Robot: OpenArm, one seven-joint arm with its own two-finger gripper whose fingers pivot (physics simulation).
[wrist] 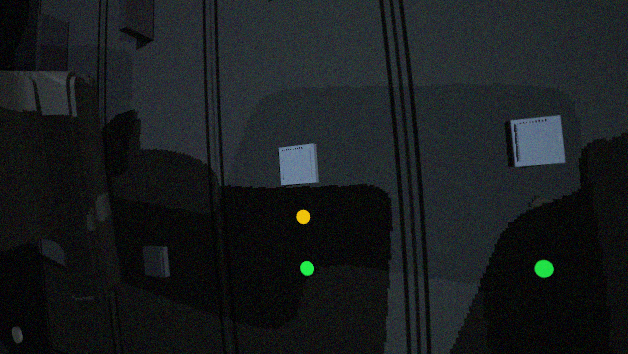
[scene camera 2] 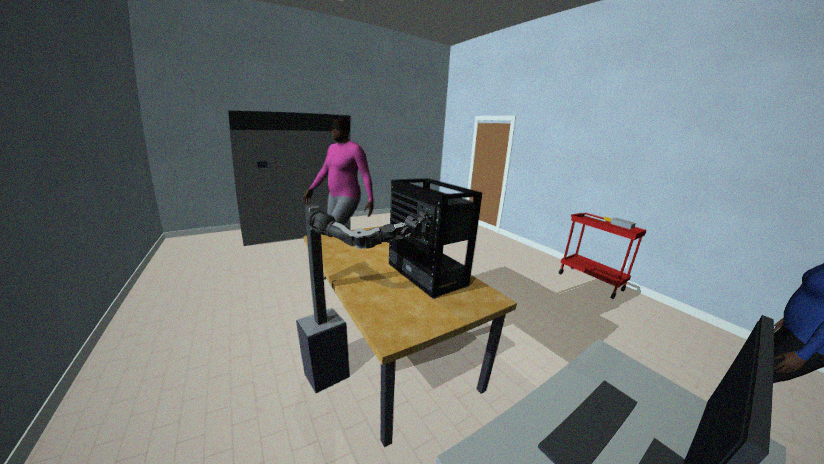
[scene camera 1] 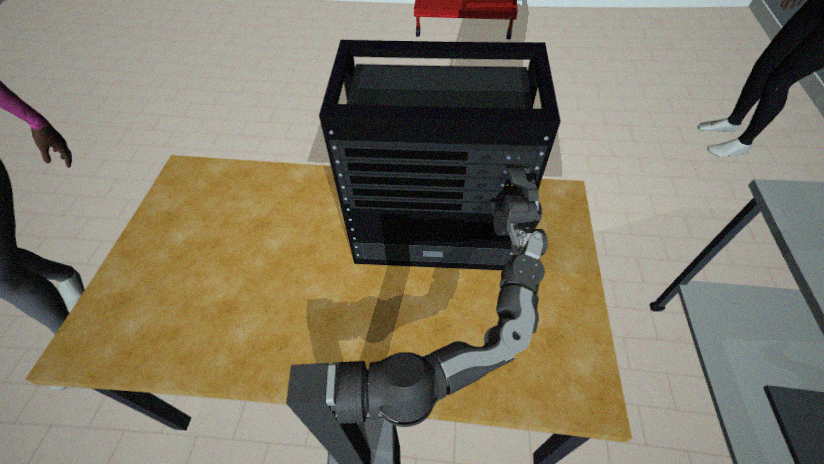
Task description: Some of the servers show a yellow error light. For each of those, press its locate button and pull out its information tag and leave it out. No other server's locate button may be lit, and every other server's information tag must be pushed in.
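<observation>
The server rack (scene camera 1: 439, 123) (scene camera 2: 461, 242) stands on the table with several servers stacked in it. In the wrist view the servers run as upright strips. The middle strip, third server from the top, has a yellow light (wrist: 303, 216), a green light (wrist: 307, 268) and a pale square button (wrist: 298, 164). The strip to its right has a pale button (wrist: 537, 141) and a green light (wrist: 544, 268). A dimmer button (wrist: 156, 261) is on the left strip. A dark block (wrist: 138, 20) juts out at top left. My gripper (scene camera 1: 512, 183) (scene camera 2: 425, 221) is open at the rack's right front.
The arm reaches over the wooden table (scene camera 1: 190, 247) (scene camera 2: 403, 322). A grey desk (scene camera 1: 801, 230) (scene camera 2: 518, 426) stands to the right. A red cart (scene camera 1: 465, 8) (scene camera 2: 593, 268) stands behind the rack. A person in pink (scene camera 2: 344, 170) stands beyond the table; a person in blue (scene camera 2: 807, 311) is at the right edge.
</observation>
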